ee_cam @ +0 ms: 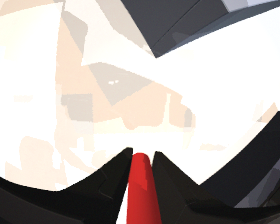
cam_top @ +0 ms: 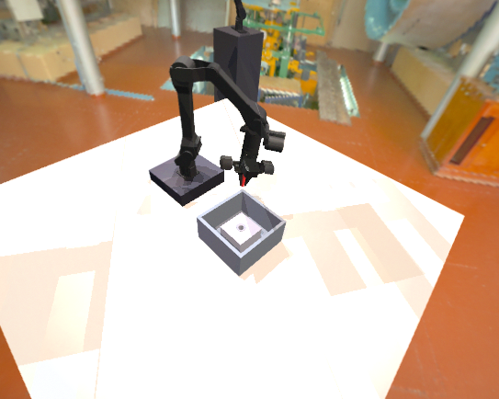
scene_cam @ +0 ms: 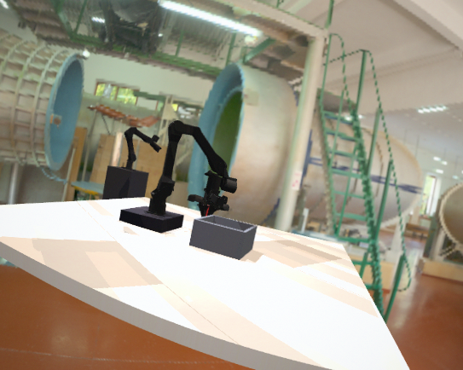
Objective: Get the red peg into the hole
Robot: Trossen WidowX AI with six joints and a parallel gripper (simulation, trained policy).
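My gripper tip is now 15 cm to the left of the grey box, 14 cm short of it and 2 cm above it. From my gripper tip the other things lie so: red peg 3 cm above, 1 cm to the left, 1 cm behind.
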